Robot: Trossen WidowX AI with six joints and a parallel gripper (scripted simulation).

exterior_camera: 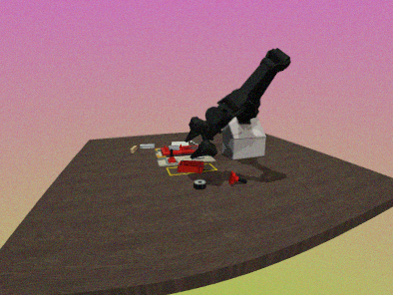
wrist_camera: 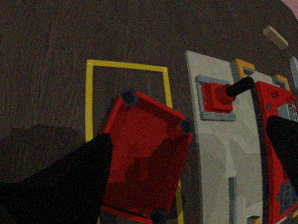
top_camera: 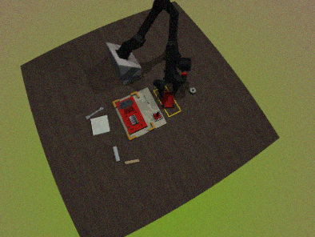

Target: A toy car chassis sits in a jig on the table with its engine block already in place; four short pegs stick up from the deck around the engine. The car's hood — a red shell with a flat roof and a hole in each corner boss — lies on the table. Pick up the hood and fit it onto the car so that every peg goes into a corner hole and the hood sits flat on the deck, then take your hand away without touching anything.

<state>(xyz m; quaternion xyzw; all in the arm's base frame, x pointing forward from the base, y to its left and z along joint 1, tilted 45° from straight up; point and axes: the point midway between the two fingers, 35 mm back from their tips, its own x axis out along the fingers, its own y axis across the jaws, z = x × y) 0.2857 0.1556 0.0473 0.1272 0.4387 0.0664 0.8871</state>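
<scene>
Right now the red hood is 7 cm below my gripper tip, 1 cm to the left of it and 1 cm behind it. From my gripper tip the other things lie so: wooden peg: 33 cm to the right, 21 cm ahead, 7 cm below; black-and-white wheel: 17 cm to the left, 7 cm below, 1 cm ahead; jig plate: 19 cm to the right, 7 cm below, 1 cm behind.
</scene>
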